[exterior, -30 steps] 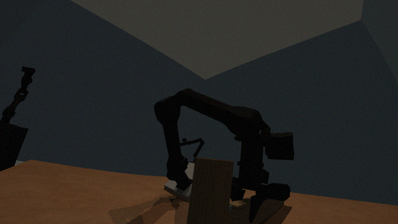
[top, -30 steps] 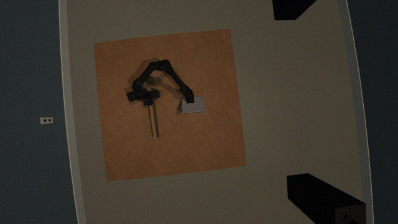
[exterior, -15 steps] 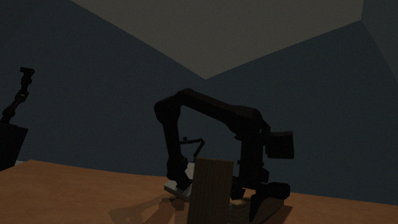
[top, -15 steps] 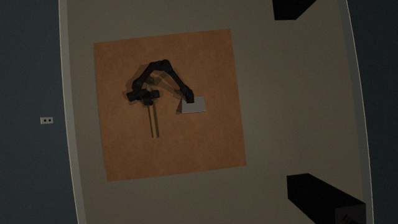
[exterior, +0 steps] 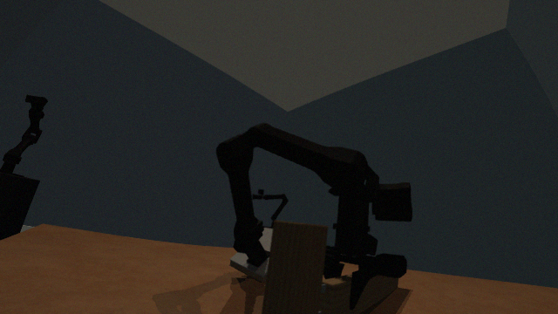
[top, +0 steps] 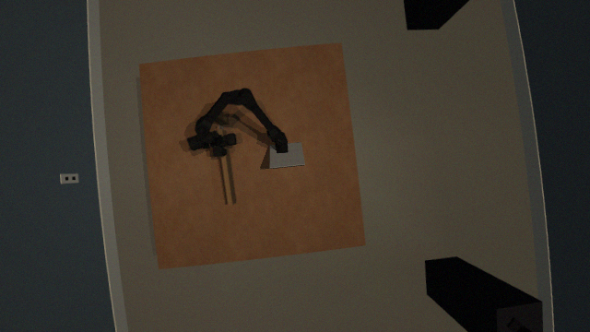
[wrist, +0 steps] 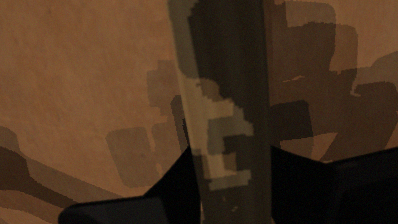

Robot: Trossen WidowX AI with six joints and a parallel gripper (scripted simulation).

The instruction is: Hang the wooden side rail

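Right now the headboard post is 14 cm to the right of my gripper tip, 4 cm above it and 1 cm ahead of it.
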